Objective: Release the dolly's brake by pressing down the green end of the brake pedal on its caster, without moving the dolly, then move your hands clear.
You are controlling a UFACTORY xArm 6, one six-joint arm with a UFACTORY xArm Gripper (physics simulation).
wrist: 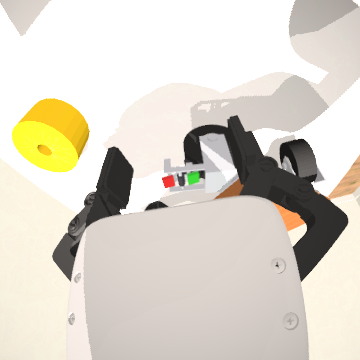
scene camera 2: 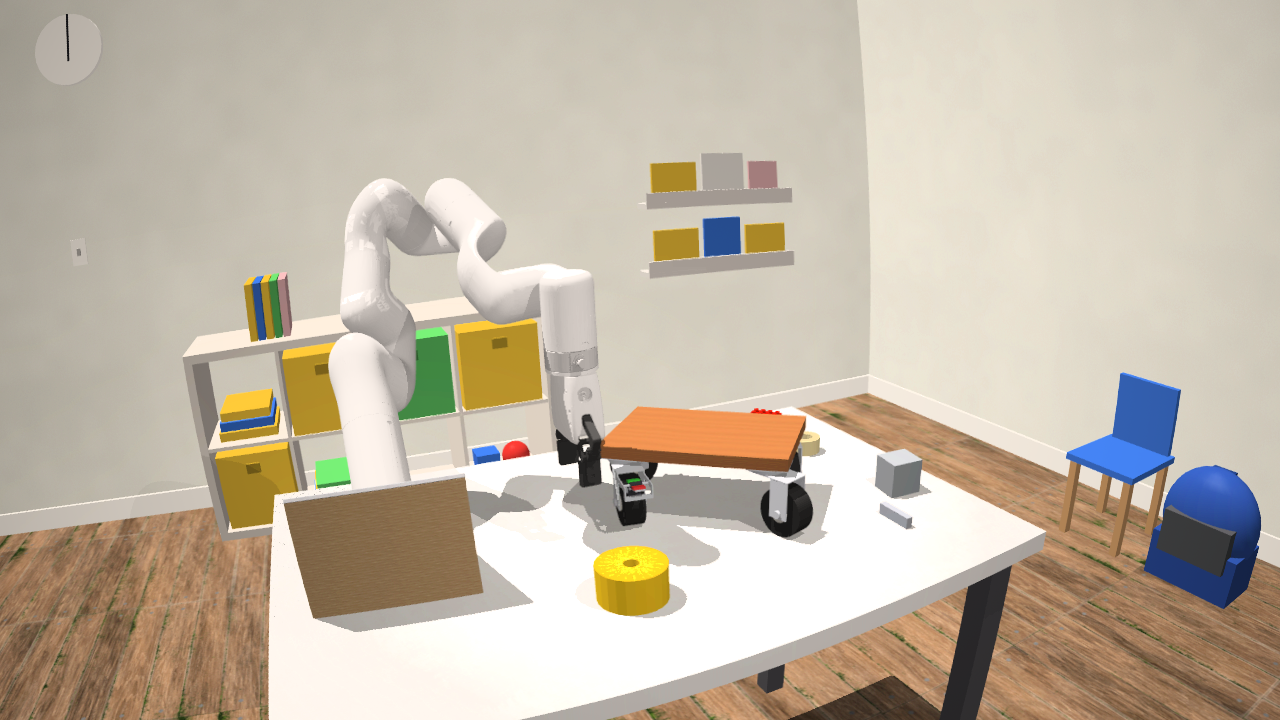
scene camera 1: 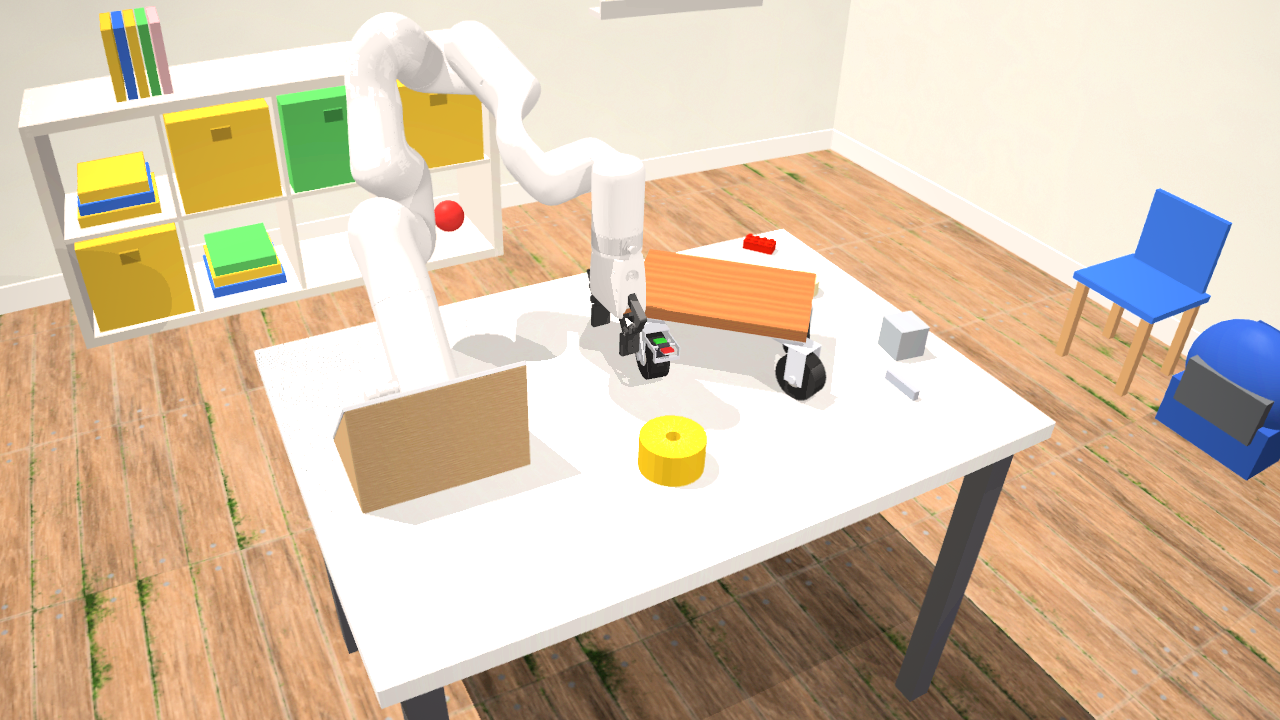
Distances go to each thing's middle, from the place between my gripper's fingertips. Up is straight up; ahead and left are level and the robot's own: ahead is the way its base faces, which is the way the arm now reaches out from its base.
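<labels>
Grey cube (scene camera 1: 903,335): 520 mm ahead of my hand, 160 mm to the right, 80 mm below. Dolly (scene camera 1: 773,302): 230 mm ahead of my hand, 10 mm to the right, 60 mm below. Yellow cylinder (scene camera 2: 633,580): my hand 190 mm to the left of it, 90 mm above, 20 mm past.
</labels>
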